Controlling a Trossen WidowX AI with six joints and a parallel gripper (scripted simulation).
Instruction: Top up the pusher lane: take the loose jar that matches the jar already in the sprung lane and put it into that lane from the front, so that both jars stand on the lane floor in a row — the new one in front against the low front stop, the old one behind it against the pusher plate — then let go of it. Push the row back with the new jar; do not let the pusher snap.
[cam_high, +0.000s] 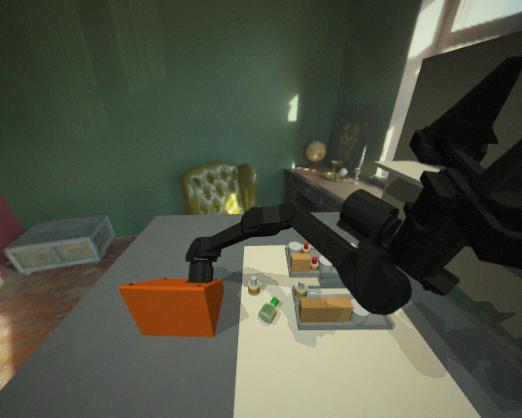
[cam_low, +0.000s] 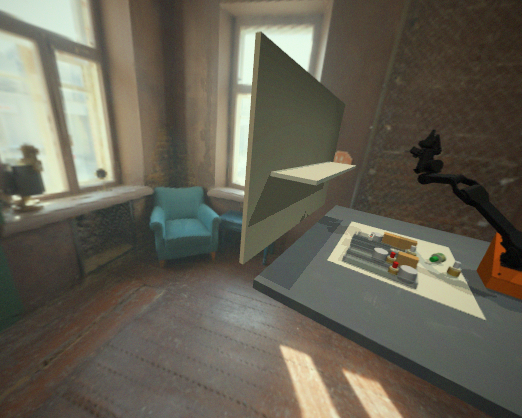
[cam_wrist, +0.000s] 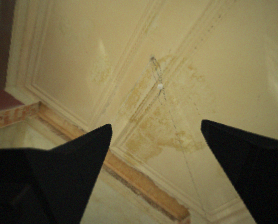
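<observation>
Now: the cream mat 1 cm ahead of my gripper tip, 29 cm to the left of it and 62 cm below it. Also, from my gripper tip: shelf: 46 cm ahead, 31 cm to the left, 25 cm below; grey lane rack: 10 cm ahead, 34 cm to the left, 60 cm below; pale pusher plate: 6 cm ahead, 35 cm to the left, 57 cm below.
</observation>
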